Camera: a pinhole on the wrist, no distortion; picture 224 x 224 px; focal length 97.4 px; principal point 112.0 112.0 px. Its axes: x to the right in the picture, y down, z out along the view. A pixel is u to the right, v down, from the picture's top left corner.
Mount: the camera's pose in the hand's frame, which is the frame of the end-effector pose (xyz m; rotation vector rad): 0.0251 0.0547 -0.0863 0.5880 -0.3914 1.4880
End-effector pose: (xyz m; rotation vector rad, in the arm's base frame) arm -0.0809 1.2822 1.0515 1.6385 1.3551 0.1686
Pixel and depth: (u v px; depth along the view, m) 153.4 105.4 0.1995
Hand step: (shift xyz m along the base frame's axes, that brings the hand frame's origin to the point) 0.1054 -0.0156 -0.0881
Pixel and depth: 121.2 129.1 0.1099
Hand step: 0.0123 0.0092 -0.0150
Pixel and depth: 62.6 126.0 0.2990
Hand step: -0.1197 -0.0562 -0.2171
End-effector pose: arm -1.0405 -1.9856 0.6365 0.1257 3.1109 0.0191
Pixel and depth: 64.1 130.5 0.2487
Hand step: -0.0122 -0.1900 -0.0501
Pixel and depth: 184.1 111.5 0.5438
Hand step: -0.0902 0.0768 -0.5866
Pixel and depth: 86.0 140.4 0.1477
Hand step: -0.0010 -0.0645 -0.0153
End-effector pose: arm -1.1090 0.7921 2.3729 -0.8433 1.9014 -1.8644
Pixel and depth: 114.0 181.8 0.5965
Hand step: 0.5858 -0.1320 0.2006
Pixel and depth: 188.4 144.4 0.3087
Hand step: 0.2064 -0.2308 -0.0952
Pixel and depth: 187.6 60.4 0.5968
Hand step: 0.0439 -0.7598 -0.0615
